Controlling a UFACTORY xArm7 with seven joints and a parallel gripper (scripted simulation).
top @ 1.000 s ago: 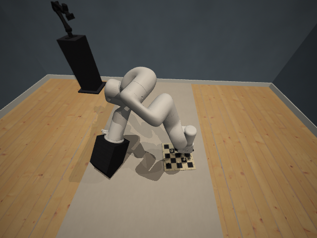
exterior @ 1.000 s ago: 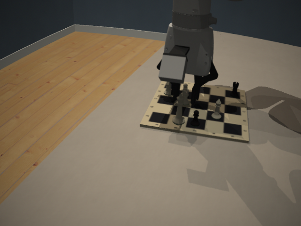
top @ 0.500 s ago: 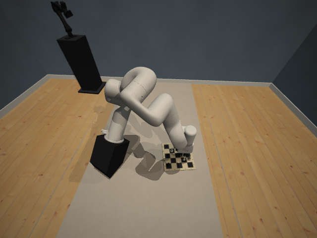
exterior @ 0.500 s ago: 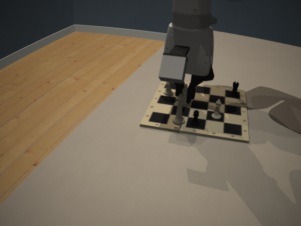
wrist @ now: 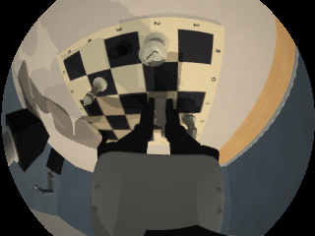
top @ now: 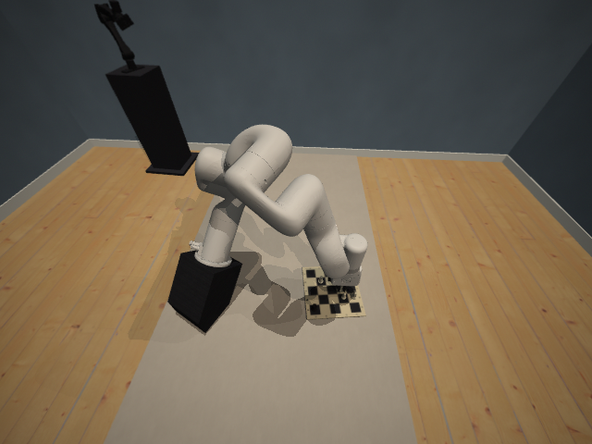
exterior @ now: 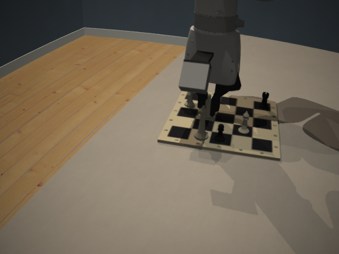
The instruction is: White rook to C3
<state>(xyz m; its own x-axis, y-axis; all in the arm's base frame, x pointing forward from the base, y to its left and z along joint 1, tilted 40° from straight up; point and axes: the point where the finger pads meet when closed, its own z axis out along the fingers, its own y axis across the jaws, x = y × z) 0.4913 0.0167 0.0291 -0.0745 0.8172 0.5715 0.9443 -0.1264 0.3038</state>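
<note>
My gripper is now 3 cm past the chessboard, 1 cm to the left of it and 3 cm above it. From my hand the other things lie so: white rook 1 cm below; then tall white piece 1 cm behind, 8 cm to the left; then white pawn 1 cm ahead, 3 cm to the right, 1 cm below.
</note>
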